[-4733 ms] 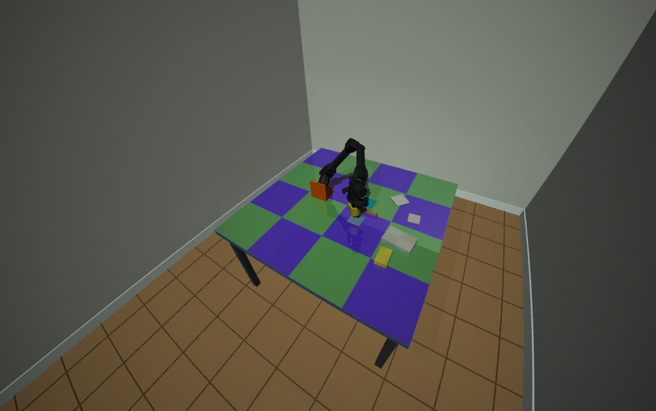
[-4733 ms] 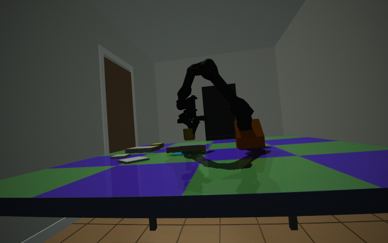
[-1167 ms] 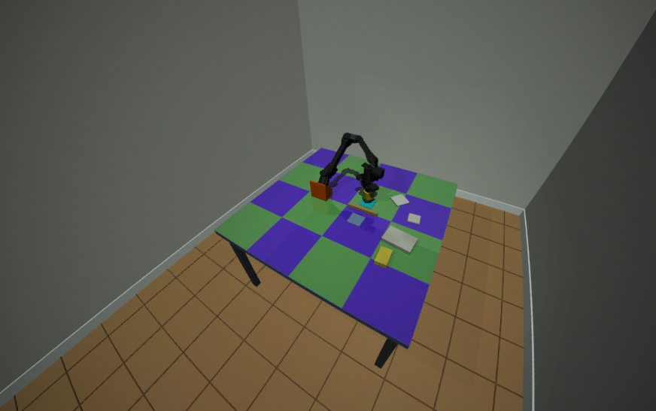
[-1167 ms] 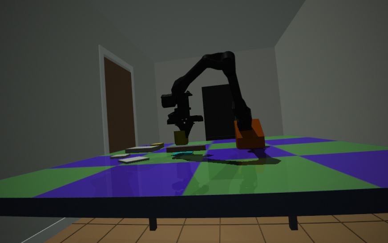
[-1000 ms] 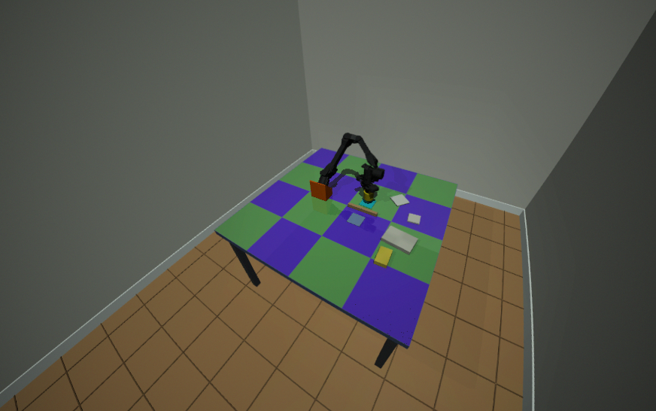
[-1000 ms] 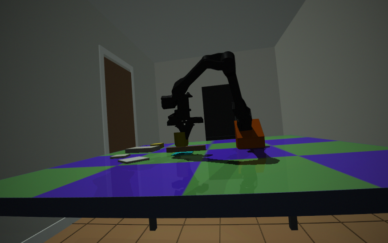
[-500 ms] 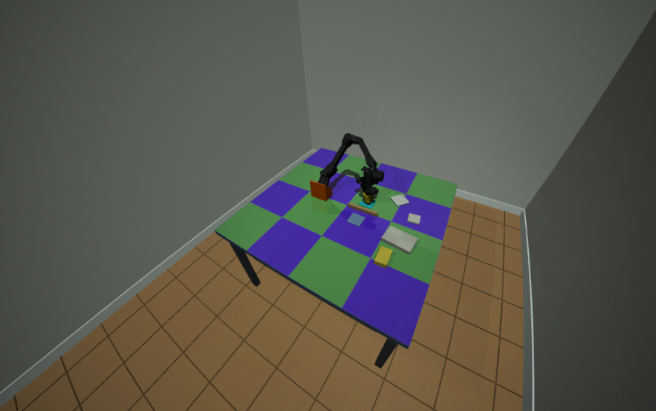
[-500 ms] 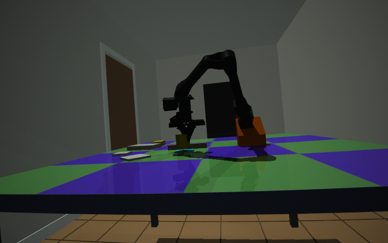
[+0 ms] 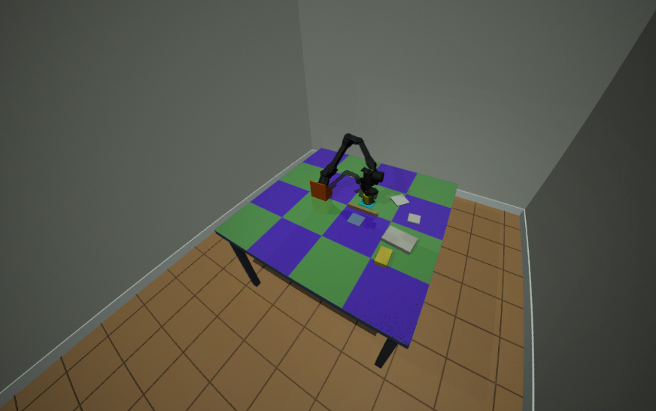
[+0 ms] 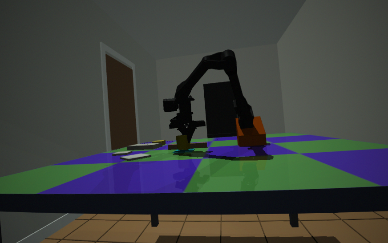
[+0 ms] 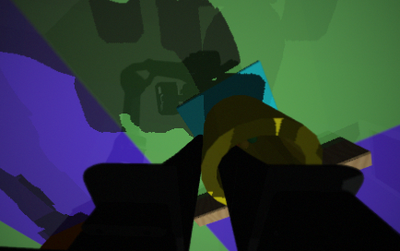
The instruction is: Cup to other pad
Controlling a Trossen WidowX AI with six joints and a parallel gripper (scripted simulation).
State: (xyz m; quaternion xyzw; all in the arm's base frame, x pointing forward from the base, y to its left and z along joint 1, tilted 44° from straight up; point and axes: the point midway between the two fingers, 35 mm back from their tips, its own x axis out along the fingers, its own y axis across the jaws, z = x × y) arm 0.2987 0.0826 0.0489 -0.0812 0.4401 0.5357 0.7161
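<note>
Now: gripper tip 20 mm to the left of the olive-yellow cup and 20 mm short of it. Round my gripper tip: wooden bar: 110 mm to the right, 40 mm below, 20 mm ahead; then cyan pad: 50 mm below, 20 mm to the right, 20 mm ahead.
</note>
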